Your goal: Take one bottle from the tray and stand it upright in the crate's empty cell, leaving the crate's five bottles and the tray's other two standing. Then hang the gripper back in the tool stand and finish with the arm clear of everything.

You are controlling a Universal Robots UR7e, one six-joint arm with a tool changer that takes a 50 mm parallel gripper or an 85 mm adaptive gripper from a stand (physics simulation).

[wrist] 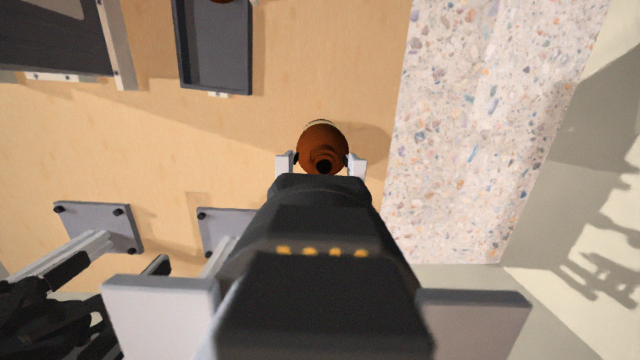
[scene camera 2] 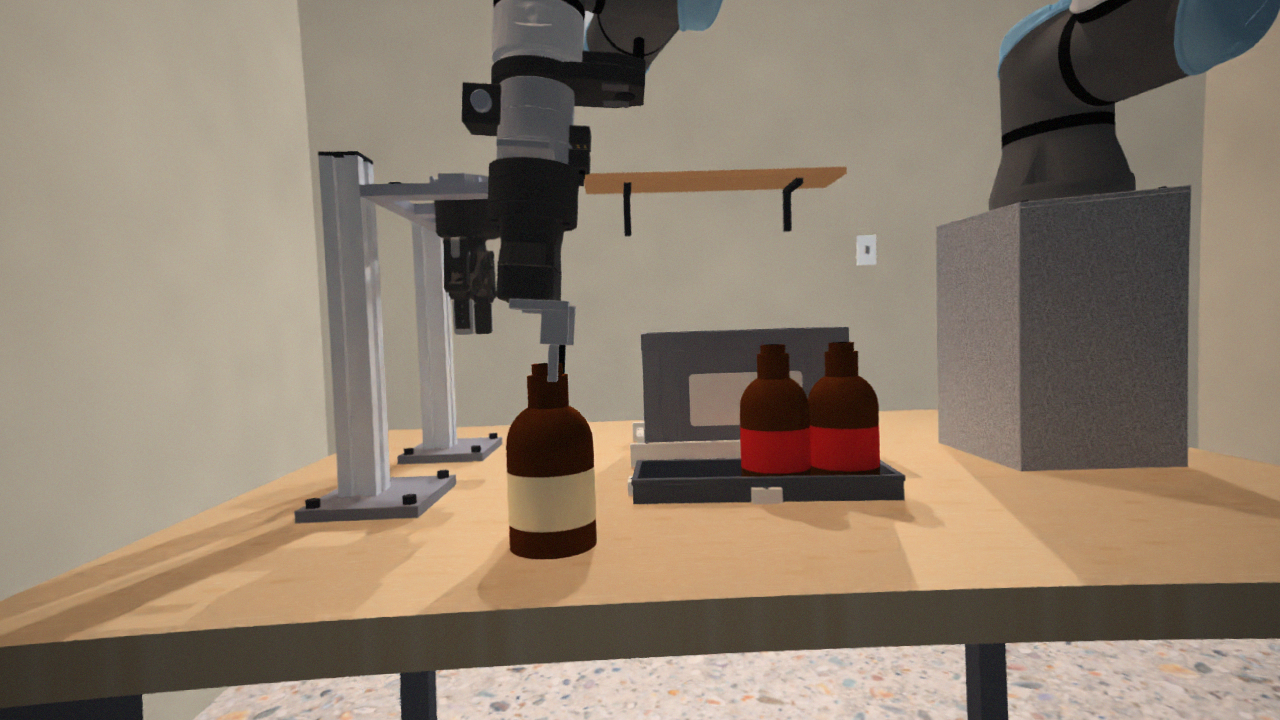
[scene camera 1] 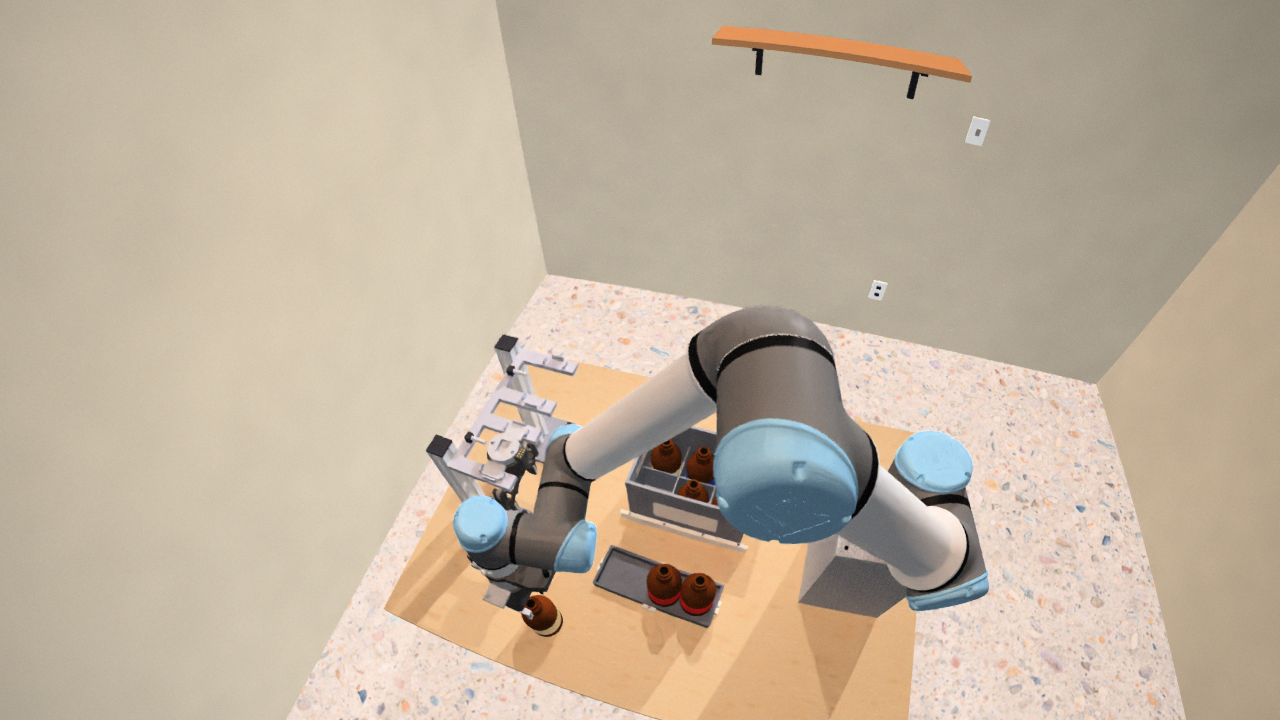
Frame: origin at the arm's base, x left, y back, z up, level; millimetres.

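Seen in the pictures: arm's base, origin of the base link: (scene camera 2: 1058, 206).
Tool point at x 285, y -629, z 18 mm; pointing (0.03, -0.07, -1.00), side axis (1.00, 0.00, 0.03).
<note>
Offsets run from my tool point to a thing's middle.
A brown bottle with a cream label {dz -259, dx +9, dy +3 mm} (scene camera 1: 542, 616) (scene camera 2: 551, 474) (wrist: 322, 142) stands upright on the table, left of the tray {dz -324, dx -148, dy +214 mm} (scene camera 1: 617, 573) (scene camera 2: 689, 490) (wrist: 220, 50). My gripper (scene camera 1: 528, 612) (scene camera 2: 554, 362) (wrist: 321, 162) points down with its fingers open, one on each side of this bottle's neck, near its top. Two red-labelled bottles, one {dz -254, dx -142, dy +230 mm} (scene camera 1: 664, 583) (scene camera 2: 775, 420) and another {dz -254, dx -142, dy +304 mm} (scene camera 1: 698, 594) (scene camera 2: 843, 420), stand in the tray's right part. The crate {dz -249, dx -392, dy +231 mm} (scene camera 1: 640, 503) (scene camera 2: 662, 385) (wrist: 50, 45) shows several bottles and an empty front-left cell in scene camera 1; the arm hides its right part.
The tool stand (scene camera 1: 439, 447) (scene camera 2: 353, 340) (wrist: 95, 220) is left of my gripper, with a black adaptive gripper (scene camera 2: 469, 268) (wrist: 50, 310) hanging in it. The grey robot pedestal (scene camera 1: 841, 586) (scene camera 2: 1065, 331) stands right of the tray. A wooden shelf (scene camera 1: 841, 49) (scene camera 2: 716, 180) is on the back wall.
</note>
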